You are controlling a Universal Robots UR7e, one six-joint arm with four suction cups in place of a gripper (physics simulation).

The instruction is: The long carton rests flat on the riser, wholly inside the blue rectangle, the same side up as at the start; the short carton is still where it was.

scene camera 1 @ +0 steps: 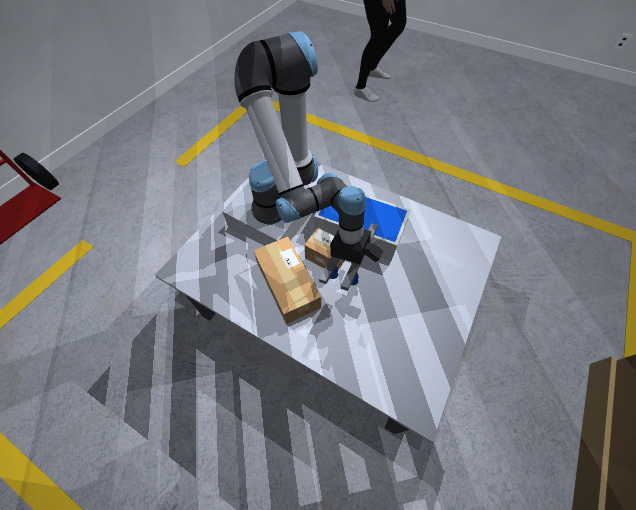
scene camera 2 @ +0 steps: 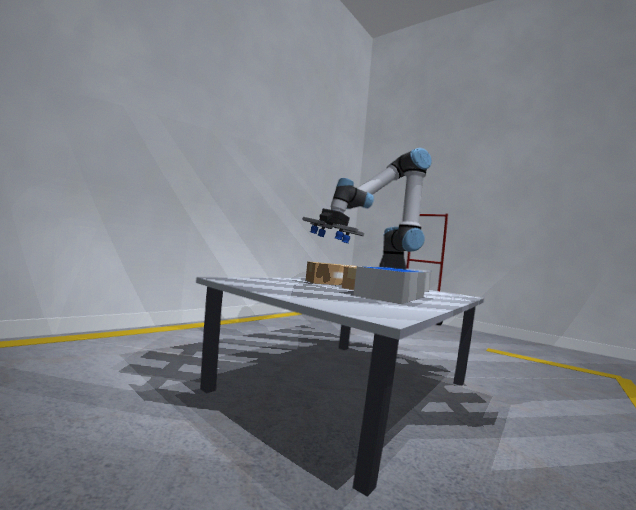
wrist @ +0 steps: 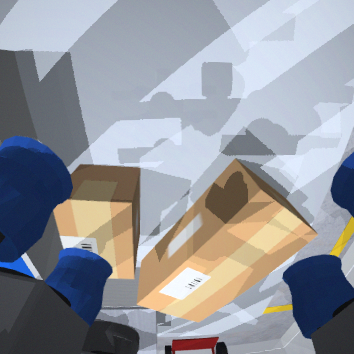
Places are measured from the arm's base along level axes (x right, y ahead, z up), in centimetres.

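Pixels of known places: hand, tool point: (scene camera 1: 350, 262) (scene camera 2: 329, 237) (wrist: 197, 235); arm's base, link origin: (scene camera 1: 269, 209) (wrist: 105, 337).
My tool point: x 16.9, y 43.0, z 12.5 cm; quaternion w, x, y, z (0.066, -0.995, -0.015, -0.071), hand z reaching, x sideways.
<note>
Ahead of a thing's pixels: the offset from my tool point to its middle. Level surfaces: height alone.
The long carton @[dx +6.9, dy -22.2, dz -18.2 cm] (scene camera 1: 286, 276) (scene camera 2: 323, 273) (wrist: 220, 250) lies flat on the table, label up, apart from the riser. The short carton @[dx -11.5, dy -13.8, dz -18.2 cm] (scene camera 1: 318, 246) (scene camera 2: 349, 277) (wrist: 102, 215) stands on the table between the long carton and the riser, partly hidden by the gripper in scene camera 1. The grey riser @[dx -31.6, dy -6.3, dz -17.3 cm] (scene camera 1: 389, 252) (scene camera 2: 382, 285) bears the blue rectangle @[dx -31.6, dy -6.3, dz -11.4 cm] (scene camera 1: 386, 218) (scene camera 2: 393, 269) (wrist: 14, 269) on its top. My suction gripper (scene camera 1: 344, 276) (scene camera 2: 330, 234) hangs well above the table, its four blue cups apart from both cartons and holding nothing.
The white table @[dz -23.4 cm] (scene camera 1: 451, 265) (scene camera 2: 339, 308) carries the arm's base at its back corner. A person (scene camera 1: 377, 47) stands beyond the table. A red hand truck (scene camera 1: 21, 209) (scene camera 2: 444, 249) (wrist: 195, 345) stands on the floor. A large brown box (scene camera 1: 599, 425) stands at the lower right in scene camera 1.
</note>
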